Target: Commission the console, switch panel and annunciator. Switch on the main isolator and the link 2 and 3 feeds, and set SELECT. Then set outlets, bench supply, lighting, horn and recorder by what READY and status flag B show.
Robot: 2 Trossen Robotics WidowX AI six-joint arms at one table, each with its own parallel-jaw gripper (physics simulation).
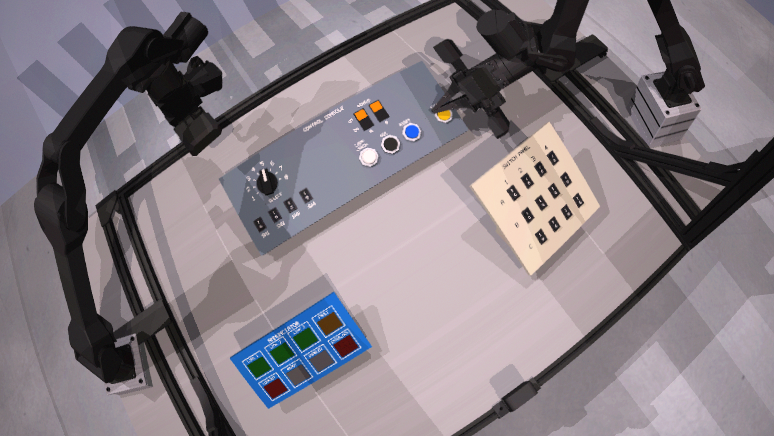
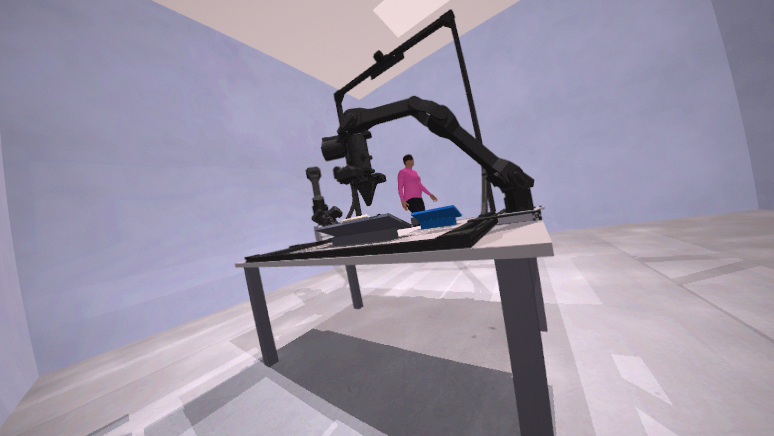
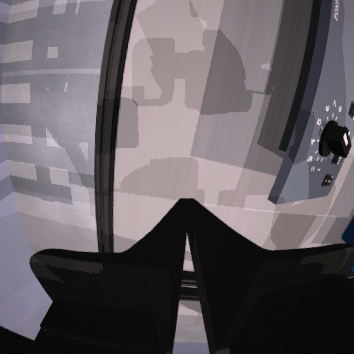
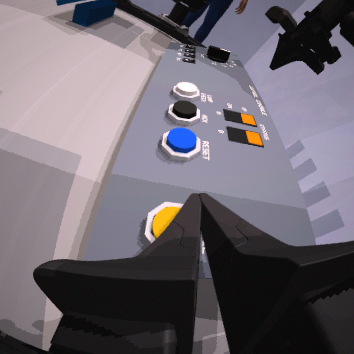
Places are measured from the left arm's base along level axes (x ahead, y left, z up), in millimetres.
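Pixels of known places: left gripper, fingertip midpoint: [image 2: 369,205] [image 3: 185,204] [image 4: 270,68]; right gripper, fingertip midpoint: [image 1: 432,111] [image 4: 197,199]; left arm's base at its link origin: [image 1: 120,364] [image 2: 520,210] [image 4: 174,20]; right arm's base at its link origin: [image 1: 672,91].
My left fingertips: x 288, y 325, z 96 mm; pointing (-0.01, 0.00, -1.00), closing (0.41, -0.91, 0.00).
Observation:
Ahead of a thing's pixels: the offset from my left fingertips to its middle. "spot": to the spot under its first point.
The grey control console [image 1: 330,178] [image 2: 368,223] [image 4: 145,175] has its SELECT knob @(97 mm ahead, 116 mm right, 41 mm down) [image 1: 266,183] [image 3: 335,139] pointing near 5. Status flags A @(spot: 281 mm ahead, 58 mm right, 45 mm down) [image 1: 363,118] [image 4: 240,118] and B @(spot: 311 mm ahead, 52 mm right, 46 mm down) [image 1: 379,110] [image 4: 245,137] show orange on their upper halves. The cream switch panel @(494 mm ahead, 277 mm right, 79 mm down) [image 1: 487,190] has three rows of small rockers; their positions are too small to read. The blue annunciator @(67 mm ahead, 384 mm right, 90 mm down) [image 1: 354,324] [image 2: 436,215] has dark-looking windows, READY @(spot: 56 mm ahead, 424 mm right, 75 mm down) [image 1: 297,373] grey. My right gripper [image 1: 433,109] [image 4: 197,199] is shut and empty beside the yellow button @(414 mm ahead, 85 mm right, 66 mm down) [image 1: 444,115] [image 4: 166,222]. My left gripper [image 2: 369,204] [image 3: 185,204] is shut and empty, above the table beyond the console's knob end.
White @(269 mm ahead, 122 mm right, 64 mm down) [image 1: 368,157] [image 4: 186,90], black @(309 mm ahead, 112 mm right, 64 mm down) [image 1: 390,144] [image 4: 184,110] and blue @(350 mm ahead, 102 mm right, 64 mm down) [image 1: 411,131] [image 4: 181,140] buttons stand in a row on the console. Four small rockers lie below the knob. A black frame [image 1: 324,62] borders the table. A person in pink [image 2: 411,184] stands behind it.

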